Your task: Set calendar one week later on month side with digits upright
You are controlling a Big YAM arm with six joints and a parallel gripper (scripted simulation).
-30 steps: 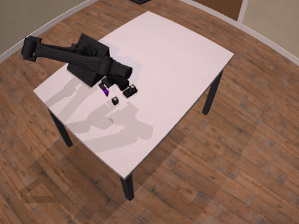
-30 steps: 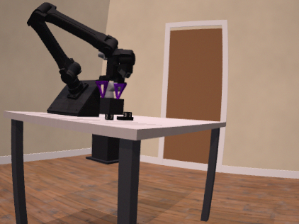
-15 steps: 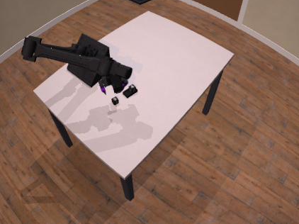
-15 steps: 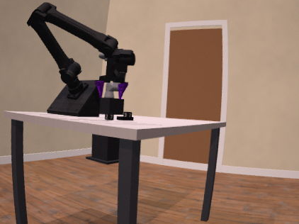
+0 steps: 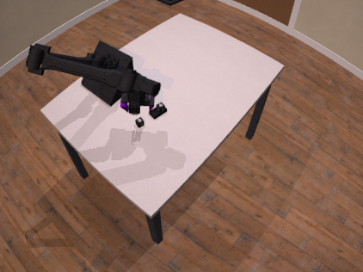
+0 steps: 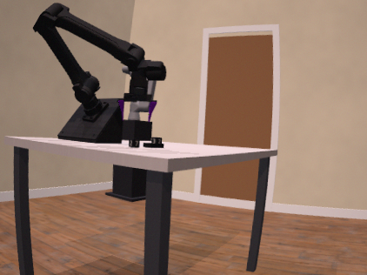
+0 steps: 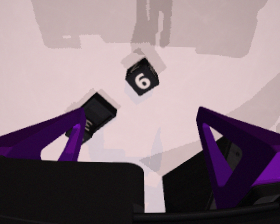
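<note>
My gripper is now 90 mm above the black date cube. The rest, counted from my hand: black tray: 10 mm ahead, 100 mm to the left, 90 mm below.
</note>
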